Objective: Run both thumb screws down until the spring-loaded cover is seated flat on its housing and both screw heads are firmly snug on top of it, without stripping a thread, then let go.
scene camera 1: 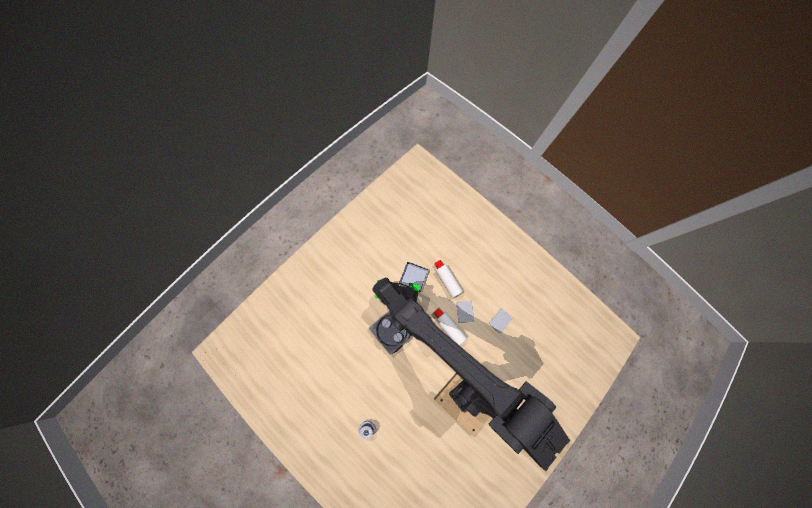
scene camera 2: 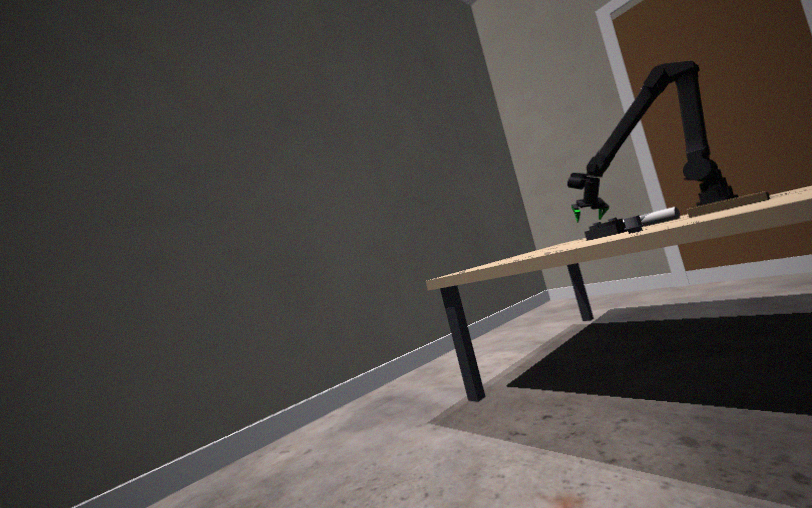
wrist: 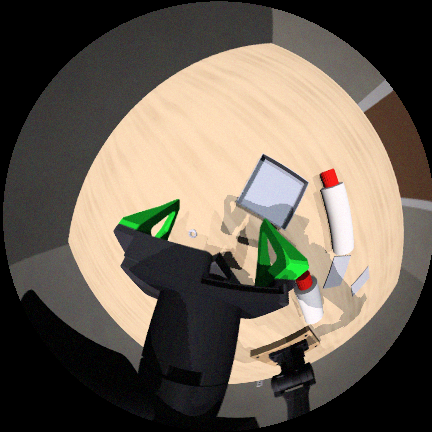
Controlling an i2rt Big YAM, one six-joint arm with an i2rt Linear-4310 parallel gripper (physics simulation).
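Frame: origin at the arm's base, x ahead, y left, z up, level; centimetres.
Seen in the pictures: gripper, fingertip midpoint: point(scene camera 1: 396, 282) point(scene camera 2: 588, 220) point(wrist: 220, 212); arm's base, origin of the base link: point(scene camera 1: 468, 391) point(scene camera 2: 717, 203) point(wrist: 288, 350).
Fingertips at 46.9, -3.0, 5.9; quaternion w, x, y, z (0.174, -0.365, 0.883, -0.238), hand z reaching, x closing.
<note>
Offsets run from my fingertips to a thing's middle, as dx, dy, dz. "spot": to the spot under its first point.
The dark square housing @(spot: -10.0, +16.3, -3.0) point(scene camera 1: 376, 333) with its round dark cover @(-12.5, +11.2, -4.3) point(scene camera 1: 390, 339) stands on the table in the first scene view. Two pale slotted screw heads @(-9.3, +11.4, -3.8) point(scene camera 1: 386, 323) @(-15.7, +11.0, -3.7) point(scene camera 1: 397, 337) show on top of the cover. In the wrist view the gripper body hides most of the housing. Whether the cover lies flat, and how tight the screws are, cannot be told. My gripper point(scene camera 1: 396, 290) point(scene camera 2: 589, 219) point(wrist: 220, 212) is open and empty, with green fingers wide apart. It points down above the table, beside the housing and near the open tray in the first scene view.
The shallow tray @(-1.2, -7.8, -7.5) point(scene camera 1: 414, 275) point(wrist: 272, 188) lies beyond the gripper. Two white bottles with red caps @(-9.9, -17.5, -6.0) point(scene camera 1: 449, 279) @(-24.2, -6.4, -6.0) point(scene camera 1: 453, 329) and two grey plates @(-24.2, -15.2, -8.4) point(scene camera 1: 465, 312) @(-35.7, -24.1, -8.4) point(scene camera 1: 500, 320) lie to the right. A round metal part @(-35.0, +39.4, -6.0) point(scene camera 1: 367, 429) stands toward the bottom. A small ring @(-0.8, +7.9, -8.4) point(wrist: 193, 233) lies between the fingers' directions.
</note>
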